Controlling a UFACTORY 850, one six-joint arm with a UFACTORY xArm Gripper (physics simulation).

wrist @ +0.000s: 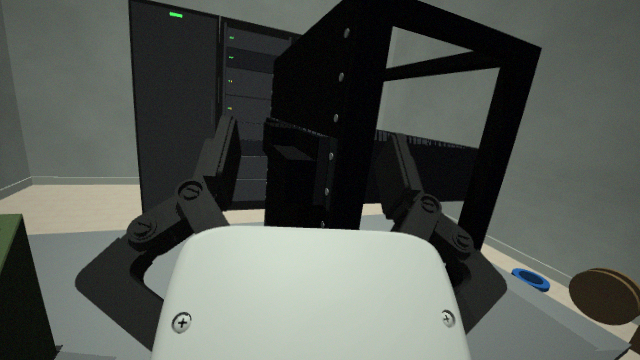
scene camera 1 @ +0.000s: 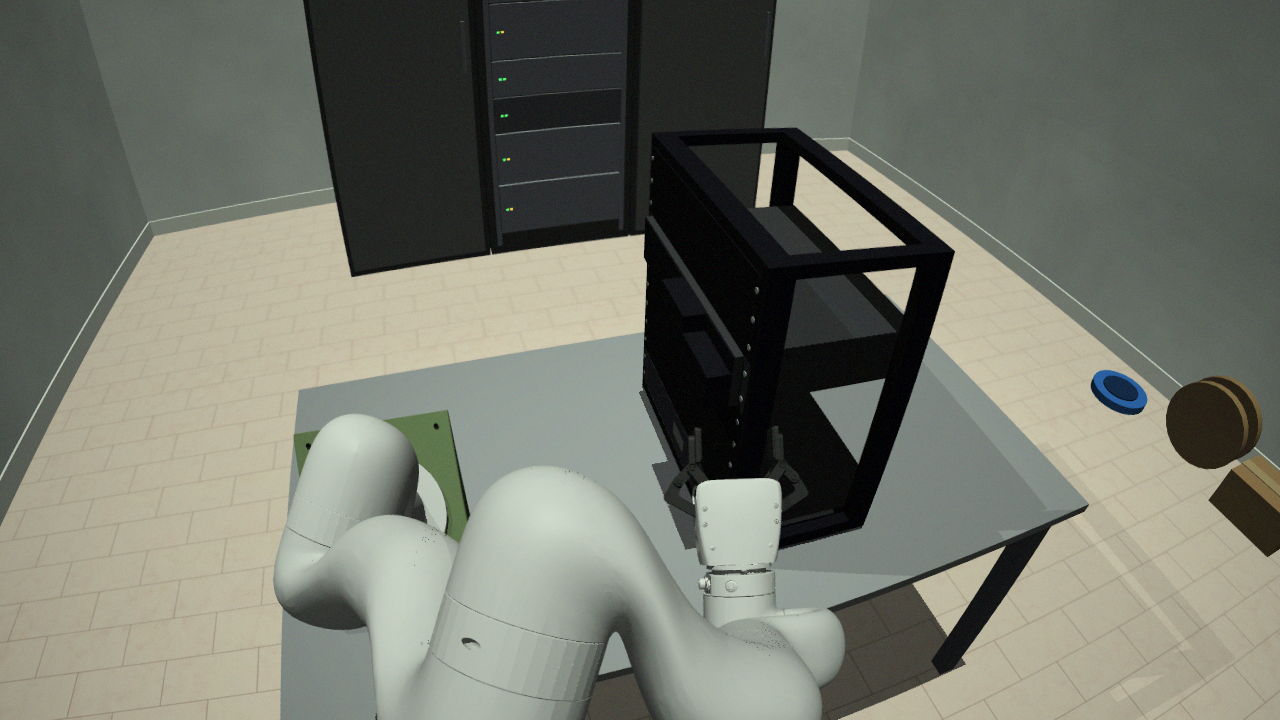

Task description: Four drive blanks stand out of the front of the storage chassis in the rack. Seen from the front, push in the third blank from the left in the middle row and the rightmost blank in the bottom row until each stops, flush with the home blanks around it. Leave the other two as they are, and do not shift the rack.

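Note:
The black rack (scene camera 1: 776, 358) (wrist: 367, 100) stands upright on the table, with the dark chassis (scene camera 1: 738, 380) (wrist: 326, 172) in its front. In the scene view two dark blanks stand out of the chassis: a farther one (scene camera 1: 684, 297) and a nearer, lower one (scene camera 1: 708, 353). In the wrist view the top of one protruding blank (wrist: 295, 152) shows. Rows and columns are too dark to tell, and other blanks cannot be made out. My gripper (scene camera 1: 735, 433) (wrist: 313, 141) is open and empty, near the rack's near front corner post. Contact with the rack cannot be told.
A green base plate (scene camera 1: 425, 438) (wrist: 10, 235) lies at the left on the grey table (scene camera 1: 537, 385) (wrist: 90, 280). Tall server cabinets (scene camera 1: 402, 134) (wrist: 175, 100) stand behind. A blue ring (scene camera 1: 1123, 410) (wrist: 520, 272) and brown discs (scene camera 1: 1203, 425) (wrist: 602, 297) are off to the right.

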